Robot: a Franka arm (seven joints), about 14 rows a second.
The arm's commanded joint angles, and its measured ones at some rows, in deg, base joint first. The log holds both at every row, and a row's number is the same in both.
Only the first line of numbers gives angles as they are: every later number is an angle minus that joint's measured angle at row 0.
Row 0, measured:
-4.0, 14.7, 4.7, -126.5, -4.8, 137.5, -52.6
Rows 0 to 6, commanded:
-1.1, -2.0, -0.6, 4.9, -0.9, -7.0, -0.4
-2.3, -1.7, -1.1, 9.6, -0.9, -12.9, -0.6
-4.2, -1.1, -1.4, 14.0, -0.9, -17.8, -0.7
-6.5, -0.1, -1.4, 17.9, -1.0, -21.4, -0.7
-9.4, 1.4, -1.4, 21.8, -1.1, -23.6, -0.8
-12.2, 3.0, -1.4, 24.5, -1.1, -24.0, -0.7
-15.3, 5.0, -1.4, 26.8, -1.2, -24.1, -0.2
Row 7, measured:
-9.8, -0.4, -2.1, 20.2, -0.1, -22.2, -0.2
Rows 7 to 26, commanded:
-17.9, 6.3, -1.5, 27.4, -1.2, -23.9, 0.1
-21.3, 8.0, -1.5, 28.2, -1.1, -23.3, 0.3
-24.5, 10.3, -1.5, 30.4, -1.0, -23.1, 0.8
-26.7, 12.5, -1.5, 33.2, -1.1, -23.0, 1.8
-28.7, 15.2, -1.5, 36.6, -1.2, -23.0, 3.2
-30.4, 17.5, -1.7, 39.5, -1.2, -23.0, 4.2
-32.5, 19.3, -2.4, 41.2, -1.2, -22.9, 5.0
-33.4, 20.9, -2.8, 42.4, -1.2, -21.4, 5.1
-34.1, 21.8, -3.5, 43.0, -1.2, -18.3, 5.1
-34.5, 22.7, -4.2, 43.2, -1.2, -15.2, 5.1
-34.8, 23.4, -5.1, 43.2, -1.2, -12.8, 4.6
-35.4, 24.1, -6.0, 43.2, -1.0, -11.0, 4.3
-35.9, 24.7, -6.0, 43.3, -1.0, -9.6, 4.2
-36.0, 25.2, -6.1, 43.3, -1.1, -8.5, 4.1
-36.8, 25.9, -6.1, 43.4, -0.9, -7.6, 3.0
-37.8, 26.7, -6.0, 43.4, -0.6, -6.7, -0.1
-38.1, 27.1, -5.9, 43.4, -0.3, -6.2, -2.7
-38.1, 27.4, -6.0, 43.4, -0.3, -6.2, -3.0
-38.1, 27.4, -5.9, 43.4, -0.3, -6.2, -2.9
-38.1, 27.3, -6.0, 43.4, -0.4, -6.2, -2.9
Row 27, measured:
-37.6, 26.6, -6.6, 41.6, -0.2, -6.2, -1.6
